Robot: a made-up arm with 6 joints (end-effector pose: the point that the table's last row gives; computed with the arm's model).
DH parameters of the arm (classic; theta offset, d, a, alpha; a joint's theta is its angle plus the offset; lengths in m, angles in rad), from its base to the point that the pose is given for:
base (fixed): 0 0.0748 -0.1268 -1.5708
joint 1: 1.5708 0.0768 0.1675 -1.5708
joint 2: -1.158 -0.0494 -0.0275 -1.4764
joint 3: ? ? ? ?
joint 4: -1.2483 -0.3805 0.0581 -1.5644
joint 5: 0 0.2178 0.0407 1.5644
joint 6: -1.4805 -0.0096 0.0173 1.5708
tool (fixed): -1.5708 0.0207 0 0
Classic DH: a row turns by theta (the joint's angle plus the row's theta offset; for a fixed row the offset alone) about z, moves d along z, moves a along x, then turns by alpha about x.
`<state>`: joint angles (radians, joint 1 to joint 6).
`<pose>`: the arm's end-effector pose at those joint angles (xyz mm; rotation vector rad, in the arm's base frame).
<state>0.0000 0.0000 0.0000 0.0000 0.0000 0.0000</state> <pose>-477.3 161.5 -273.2 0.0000 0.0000 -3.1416</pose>
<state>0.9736 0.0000 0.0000 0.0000 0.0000 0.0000</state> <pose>-611.7 161.5 169.0 -1.4696 0.0000 -2.7767</pose>
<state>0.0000 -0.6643 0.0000 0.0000 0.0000 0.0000</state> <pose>-477.3 254.8 -182.6 0.0000 -1.0244 2.9699</pose>
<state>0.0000 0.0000 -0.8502 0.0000 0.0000 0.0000</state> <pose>-479.5 -159.2 -132.5 -0.4214 0.0994 -2.3306</pose>
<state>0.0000 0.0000 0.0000 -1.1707 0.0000 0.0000</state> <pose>-477.3 -44.5 -389.4 0.0000 -1.7357 -2.6186</pose>
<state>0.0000 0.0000 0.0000 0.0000 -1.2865 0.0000</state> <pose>-449.7 161.9 -266.7 1.8146 -0.0117 -2.4307</pose>
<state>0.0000 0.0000 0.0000 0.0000 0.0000 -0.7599</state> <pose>-477.3 180.6 -267.0 0.0000 -1.1651 -2.9175</pose>
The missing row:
joint 3: 0 0.1192 -0.0362 -1.6652
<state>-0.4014 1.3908 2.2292 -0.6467 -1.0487 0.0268</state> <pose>284.1 -272.1 -34.8 -1.4012 1.5517 -0.6383</pose>
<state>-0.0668 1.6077 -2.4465 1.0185 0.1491 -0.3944</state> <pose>173.9 232.8 241.6 -2.9109 -0.2012 -0.9376</pose>
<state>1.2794 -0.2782 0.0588 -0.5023 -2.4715 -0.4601</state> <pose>-594.9 200.5 262.4 1.7397 -0.4094 -2.4372</pose>
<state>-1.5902 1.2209 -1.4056 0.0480 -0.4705 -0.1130</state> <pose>-332.7 -33.0 -133.1 0.8412 -1.6011 -2.3773</pose>
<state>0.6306 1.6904 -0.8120 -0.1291 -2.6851 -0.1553</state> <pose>-372.4 57.7 307.3 0.7120 0.4489 -1.3340</pose>
